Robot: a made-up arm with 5 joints. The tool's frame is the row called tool.
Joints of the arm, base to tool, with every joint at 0 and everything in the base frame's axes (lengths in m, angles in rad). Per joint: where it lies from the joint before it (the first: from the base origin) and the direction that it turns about. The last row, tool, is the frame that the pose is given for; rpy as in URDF.
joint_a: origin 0 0 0.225 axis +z
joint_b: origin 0 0 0 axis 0 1 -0.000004
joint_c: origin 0.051 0 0.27 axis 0 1 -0.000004
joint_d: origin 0.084 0 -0.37 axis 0 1 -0.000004
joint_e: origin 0.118 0 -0.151 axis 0 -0.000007 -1
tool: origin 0 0 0 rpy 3.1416 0 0
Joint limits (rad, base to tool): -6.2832..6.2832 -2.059..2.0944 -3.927..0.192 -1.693..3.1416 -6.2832..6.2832
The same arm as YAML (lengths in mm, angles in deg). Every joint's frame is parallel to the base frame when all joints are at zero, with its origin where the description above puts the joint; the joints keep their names.
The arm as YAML. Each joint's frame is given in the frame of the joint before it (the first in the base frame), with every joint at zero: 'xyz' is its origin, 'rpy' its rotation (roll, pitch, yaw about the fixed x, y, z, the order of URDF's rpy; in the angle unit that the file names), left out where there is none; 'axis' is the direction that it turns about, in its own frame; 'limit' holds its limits. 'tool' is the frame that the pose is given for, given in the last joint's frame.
units:
  length: mm
  angle: deg
joints:
  - name: joint_a
    type: revolute
    origin:
      xyz: [0.0, 0.0, 225.0]
    axis: [0.0, 0.0, 1.0]
    limit:
      lower: -360.0
      upper: 360.0
  - name: joint_b
    type: revolute
    origin:
      xyz: [0.0, 0.0, 0.0]
    axis: [0.0, 1.0, 0.0]
    limit:
      lower: -117.97
      upper: 120.0
  - name: joint_c
    type: revolute
    origin:
      xyz: [51.0, 0.0, 270.0]
    axis: [0.0, 1.0, 0.0]
    limit:
      lower: -225.0
      upper: 11.0
  - name: joint_d
    type: revolute
    origin:
      xyz: [84.0, 0.0, -370.0]
    axis: [0.0, 1.0, 0.0]
    limit:
      lower: -97.0
      upper: 180.0
  - name: joint_e
    type: revolute
    origin:
      xyz: [118.0, 0.0, -151.0]
    axis: [0.0, 0.0, -1.0]
    limit:
      lower: -360.0
      upper: 360.0
tool:
  origin:
    xyz: [0.0, 0.0, 0.0]
    rpy: [-180.0, 0.0, 0.0]

